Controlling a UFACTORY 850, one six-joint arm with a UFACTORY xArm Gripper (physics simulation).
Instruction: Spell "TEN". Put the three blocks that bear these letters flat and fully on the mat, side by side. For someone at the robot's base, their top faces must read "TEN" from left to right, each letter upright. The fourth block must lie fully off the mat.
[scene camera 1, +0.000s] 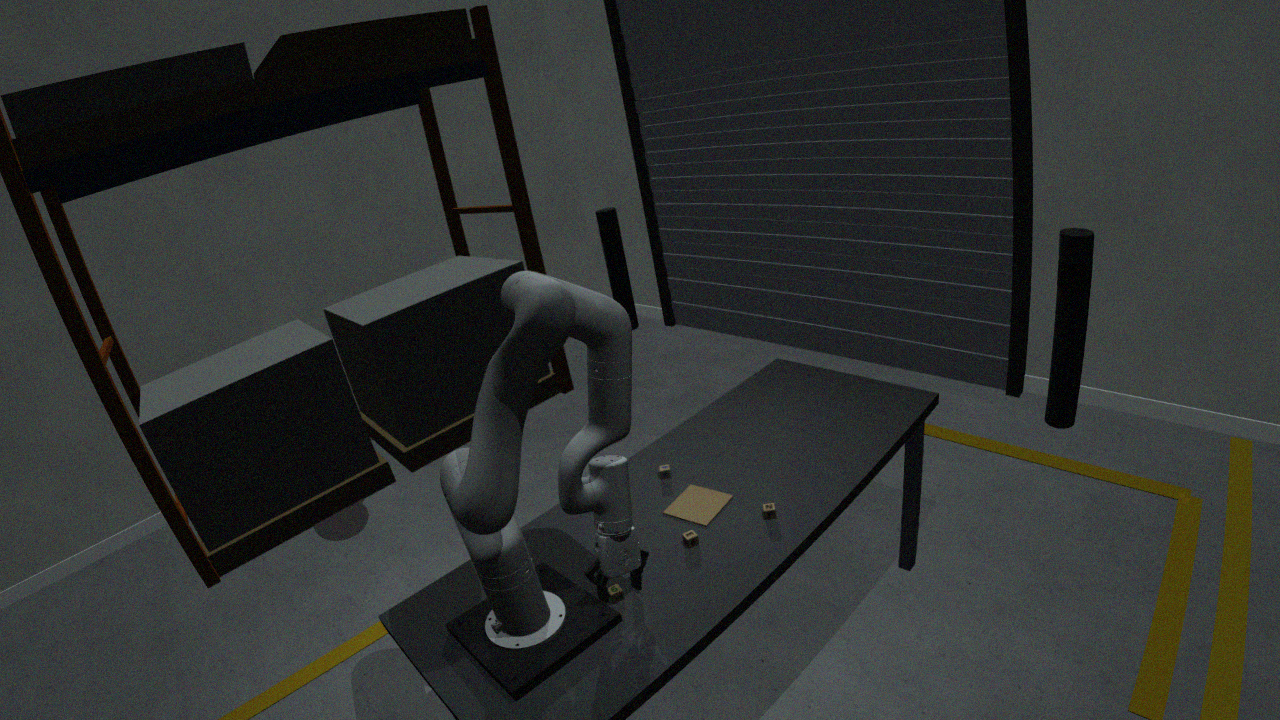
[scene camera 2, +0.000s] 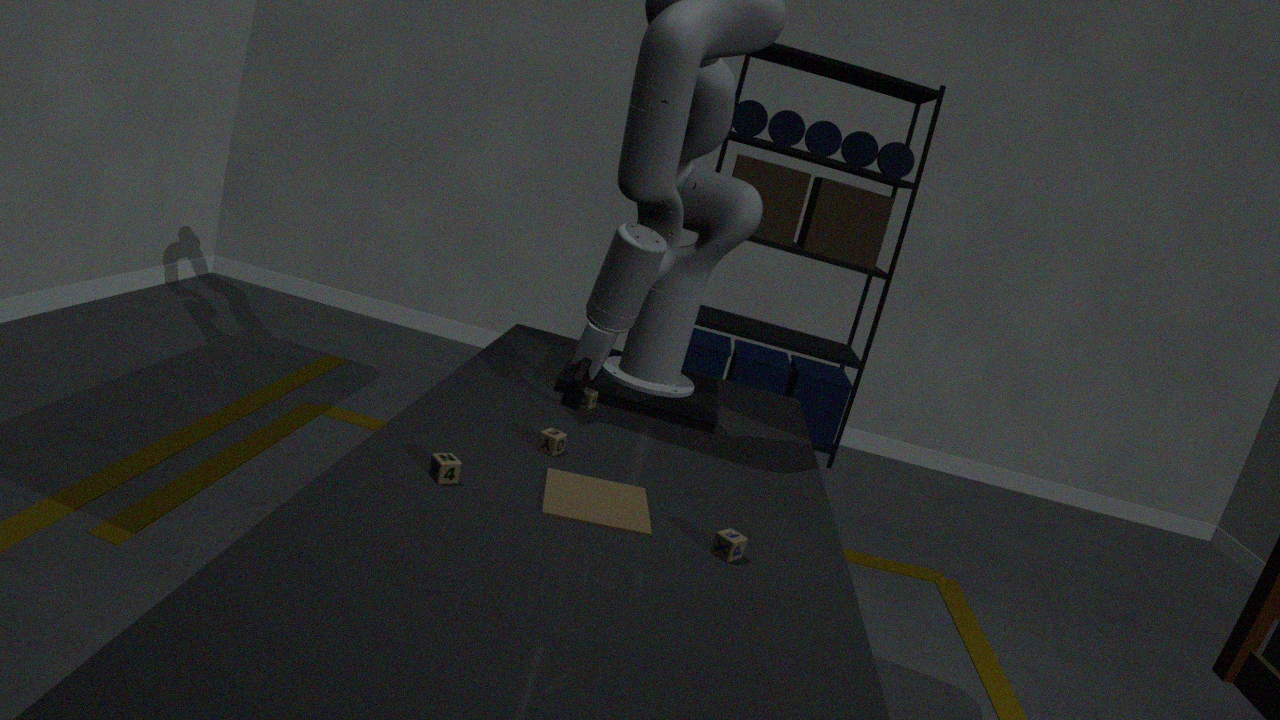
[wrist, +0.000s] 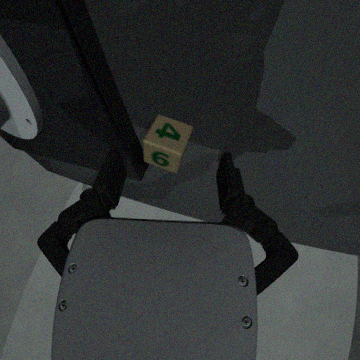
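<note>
My gripper (scene camera 1: 619, 590) (scene camera 2: 580, 385) (wrist: 169, 161) is open, pointing down beside the robot's base. A wooden block (scene camera 1: 614, 591) (scene camera 2: 588, 399) (wrist: 167, 143) with green marks, a 4 and a 6 or G, shows between the spread fingers in the wrist view, ungripped. The tan mat (scene camera 1: 698, 505) (scene camera 2: 597, 501) is bare. One block (scene camera 1: 690, 538) (scene camera 2: 553, 441) lies off the mat on its base side. Another block (scene camera 1: 768, 510) (scene camera 2: 445, 468) with dark marks lies farther out, off the mat. A block (scene camera 1: 664, 471) (scene camera 2: 730, 544) with blue marks lies off its opposite side. Their top letters are too small to read surely.
The dark base plate (scene camera 1: 572, 637) (scene camera 2: 662, 410) (wrist: 102, 95) has its edge close to the green-marked block and one finger. The blocks and mat are on the dark table (scene camera 1: 805, 411) (scene camera 2: 447, 608). Racks stand away from the table.
</note>
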